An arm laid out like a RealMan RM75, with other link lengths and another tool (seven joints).
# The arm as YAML. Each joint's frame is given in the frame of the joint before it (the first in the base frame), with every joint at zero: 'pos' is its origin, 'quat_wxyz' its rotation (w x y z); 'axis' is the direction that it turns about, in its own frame. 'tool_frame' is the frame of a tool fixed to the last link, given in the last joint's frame.
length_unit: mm
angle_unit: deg
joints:
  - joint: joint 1
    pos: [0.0, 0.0, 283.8]
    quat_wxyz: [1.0, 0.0, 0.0, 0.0]
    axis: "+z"
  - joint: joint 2
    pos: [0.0, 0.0, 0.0]
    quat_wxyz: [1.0, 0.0, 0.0, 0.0]
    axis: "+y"
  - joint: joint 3
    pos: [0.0, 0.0, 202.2]
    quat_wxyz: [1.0, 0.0, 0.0, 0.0]
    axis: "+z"
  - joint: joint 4
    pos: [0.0, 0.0, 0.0]
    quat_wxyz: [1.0, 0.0, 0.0, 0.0]
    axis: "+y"
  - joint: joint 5
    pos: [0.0, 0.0, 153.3]
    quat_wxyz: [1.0, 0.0, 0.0, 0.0]
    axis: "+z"
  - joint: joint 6
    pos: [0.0, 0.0, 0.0]
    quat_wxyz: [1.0, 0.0, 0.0, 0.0]
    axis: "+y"
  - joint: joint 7
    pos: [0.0, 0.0, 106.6]
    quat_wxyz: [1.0, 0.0, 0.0, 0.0]
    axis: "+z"
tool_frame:
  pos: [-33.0, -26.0, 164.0]
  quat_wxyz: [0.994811, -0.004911, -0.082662, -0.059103]
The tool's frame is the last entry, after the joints.
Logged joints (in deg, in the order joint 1, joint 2, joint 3, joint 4, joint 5, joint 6, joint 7), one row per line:
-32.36 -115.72 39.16 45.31 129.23 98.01 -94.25
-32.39 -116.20 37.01 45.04 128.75 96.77 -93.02
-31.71 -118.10 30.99 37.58 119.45 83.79 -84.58
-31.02 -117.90 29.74 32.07 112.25 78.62 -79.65
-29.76 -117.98 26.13 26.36 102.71 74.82 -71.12
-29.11 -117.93 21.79 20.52 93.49 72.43 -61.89
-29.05 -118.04 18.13 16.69 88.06 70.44 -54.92
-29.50 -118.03 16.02 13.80 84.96 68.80 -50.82
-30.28 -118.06 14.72 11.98 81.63 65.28 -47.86
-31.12 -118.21 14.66 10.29 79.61 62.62 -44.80
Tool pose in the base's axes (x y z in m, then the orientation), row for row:
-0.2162 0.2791 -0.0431 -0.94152 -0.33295 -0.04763 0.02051
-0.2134 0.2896 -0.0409 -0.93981 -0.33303 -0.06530 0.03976
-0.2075 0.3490 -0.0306 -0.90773 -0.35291 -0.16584 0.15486
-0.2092 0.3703 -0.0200 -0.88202 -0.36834 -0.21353 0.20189
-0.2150 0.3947 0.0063 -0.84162 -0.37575 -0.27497 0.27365
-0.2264 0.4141 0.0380 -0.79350 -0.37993 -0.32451 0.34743
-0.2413 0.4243 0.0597 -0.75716 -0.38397 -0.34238 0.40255
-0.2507 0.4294 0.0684 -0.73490 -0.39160 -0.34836 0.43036
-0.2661 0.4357 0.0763 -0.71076 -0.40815 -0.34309 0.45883
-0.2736 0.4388 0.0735 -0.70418 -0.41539 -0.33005 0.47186
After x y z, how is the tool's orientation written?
As a quaternion, x y z w.
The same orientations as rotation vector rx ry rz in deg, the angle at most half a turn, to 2 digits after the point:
-167.30 -59.16 -8.46
-165.01 -58.47 -11.47
-149.02 -57.93 -27.22
-141.12 -58.93 -34.16
-129.71 -57.91 -42.38
-117.91 -56.46 -48.22
-109.62 -55.59 -49.57
-105.04 -55.97 -49.79
-100.29 -57.59 -48.41
-98.79 -58.27 -46.30

